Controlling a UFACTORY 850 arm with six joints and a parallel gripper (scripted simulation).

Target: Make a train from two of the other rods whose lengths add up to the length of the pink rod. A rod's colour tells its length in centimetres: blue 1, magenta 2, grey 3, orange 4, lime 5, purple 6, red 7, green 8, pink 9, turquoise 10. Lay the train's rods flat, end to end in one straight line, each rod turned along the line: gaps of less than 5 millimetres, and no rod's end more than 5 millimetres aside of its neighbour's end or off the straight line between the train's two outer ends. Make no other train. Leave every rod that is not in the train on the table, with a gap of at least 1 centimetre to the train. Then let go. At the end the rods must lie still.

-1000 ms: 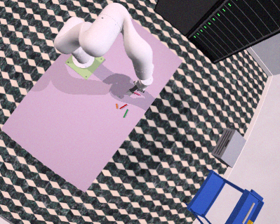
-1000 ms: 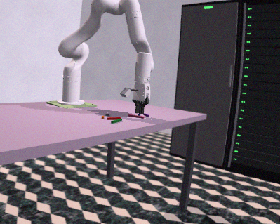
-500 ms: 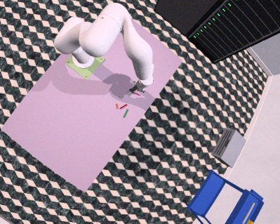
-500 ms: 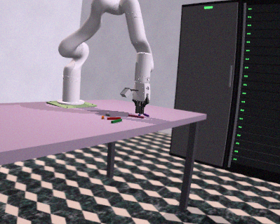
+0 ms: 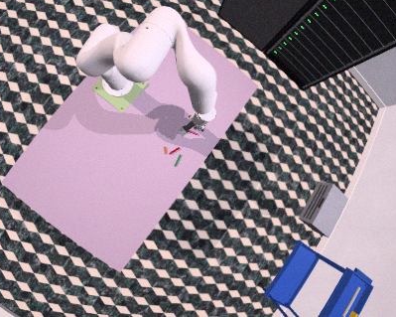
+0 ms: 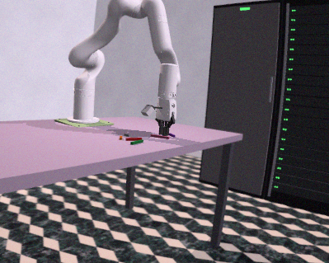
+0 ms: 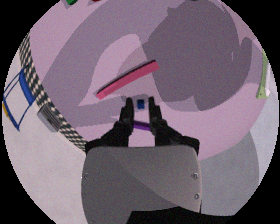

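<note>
The small blue rod is 2 cm below my hand. From my hand the other things lie so: purple rod (5 cm to the left, 2 cm below, 2 cm ahead); grey rod (14 cm to the right, 11 cm behind, 2 cm below); pink rod (4 cm to the right, 2 cm below).
</note>
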